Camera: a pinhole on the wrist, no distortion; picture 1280 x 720 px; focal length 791.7 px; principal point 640.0 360.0 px. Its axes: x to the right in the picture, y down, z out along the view. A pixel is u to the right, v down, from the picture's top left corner.
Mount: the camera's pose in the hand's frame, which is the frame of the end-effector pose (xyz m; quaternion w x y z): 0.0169 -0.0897 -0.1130 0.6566 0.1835 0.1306 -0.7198
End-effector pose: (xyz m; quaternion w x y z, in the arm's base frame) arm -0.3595 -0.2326 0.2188 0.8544 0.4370 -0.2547 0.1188
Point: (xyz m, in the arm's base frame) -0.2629 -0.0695 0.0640
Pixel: behind the camera
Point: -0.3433 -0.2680 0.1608
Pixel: 76.5 96.2
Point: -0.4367 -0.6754 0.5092
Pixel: 143.6 521.8
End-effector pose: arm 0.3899 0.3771 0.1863 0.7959 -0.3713 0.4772 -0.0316
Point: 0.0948 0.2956 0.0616
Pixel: behind the camera
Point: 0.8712 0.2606 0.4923
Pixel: 735.7 529.8
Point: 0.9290 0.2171 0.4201
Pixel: 731.2 669.6
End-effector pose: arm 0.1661 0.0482 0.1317 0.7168 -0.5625 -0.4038 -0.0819
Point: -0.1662 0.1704 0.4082
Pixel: 749.5 425.1
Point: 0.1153 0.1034 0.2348
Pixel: 215.2 583.3
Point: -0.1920 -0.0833 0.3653
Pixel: 1210.4 123.4
